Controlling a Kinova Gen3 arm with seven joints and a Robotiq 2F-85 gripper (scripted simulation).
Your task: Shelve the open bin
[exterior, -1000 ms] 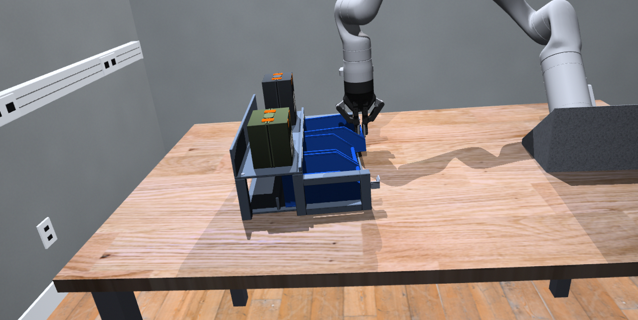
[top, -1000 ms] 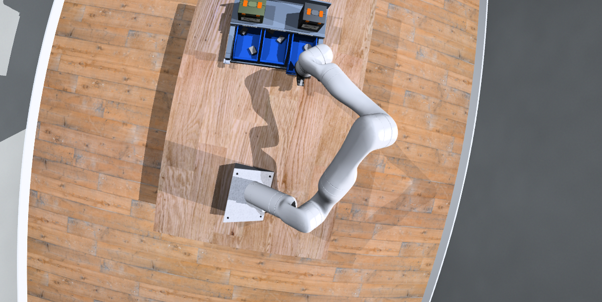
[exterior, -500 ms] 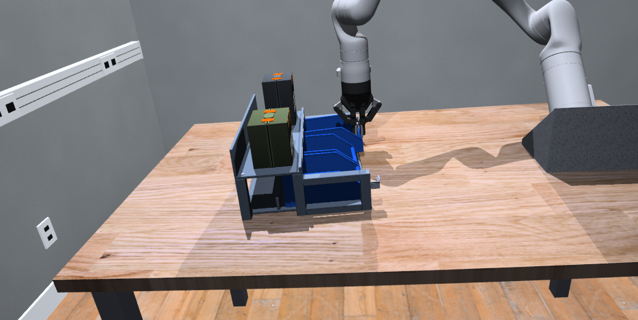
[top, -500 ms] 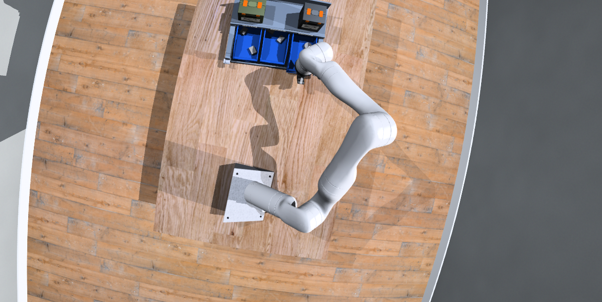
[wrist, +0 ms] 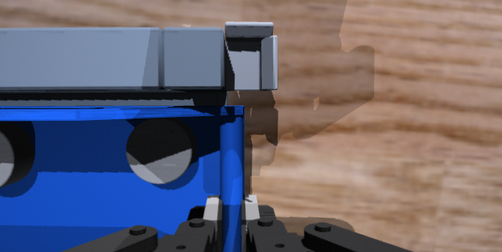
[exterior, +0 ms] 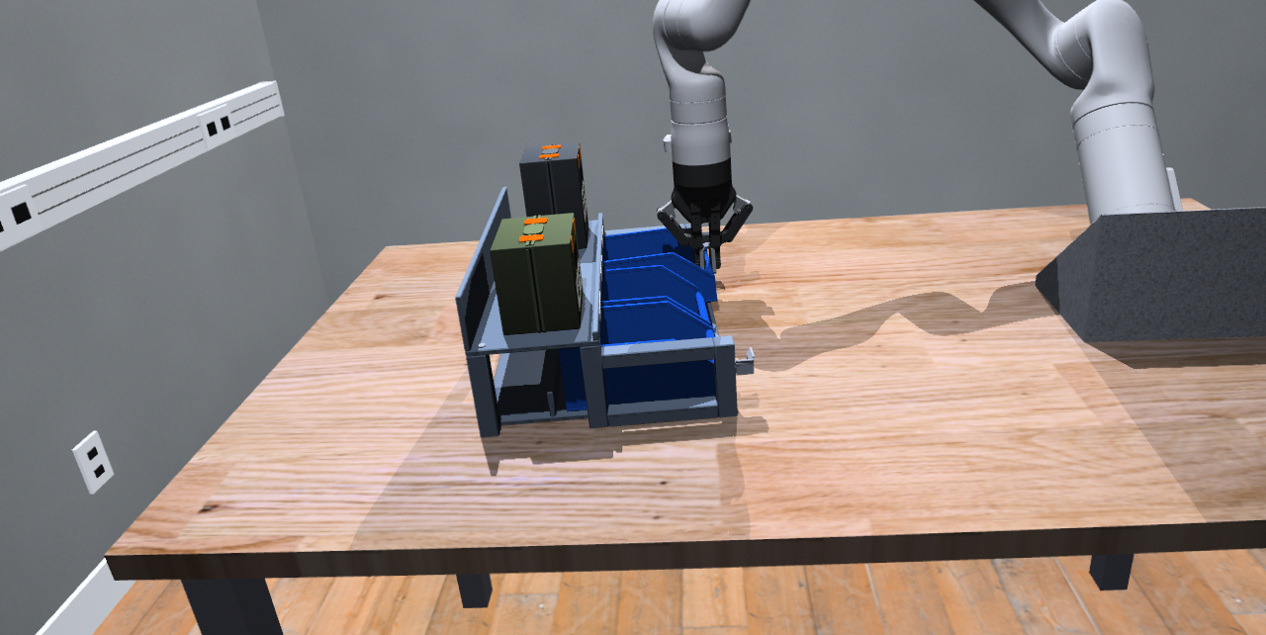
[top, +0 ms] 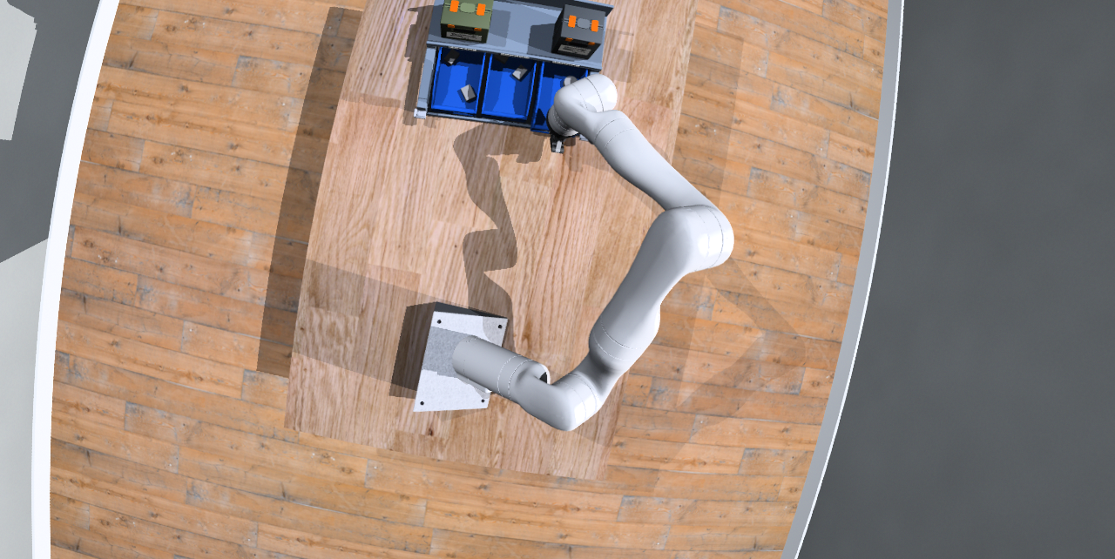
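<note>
The round grey part is 12 cm ahead of my hand, 3 cm to the right of it and 3 cm below it. From my hand the other things lie so: green box (21 cm to the left, 21 cm ahead, 9 cm above); then dark box (19 cm ahead, 10 cm above, 2 cm to the right); then shelf (13 cm ahead, 11 cm to the left, 1 cm above).
</note>
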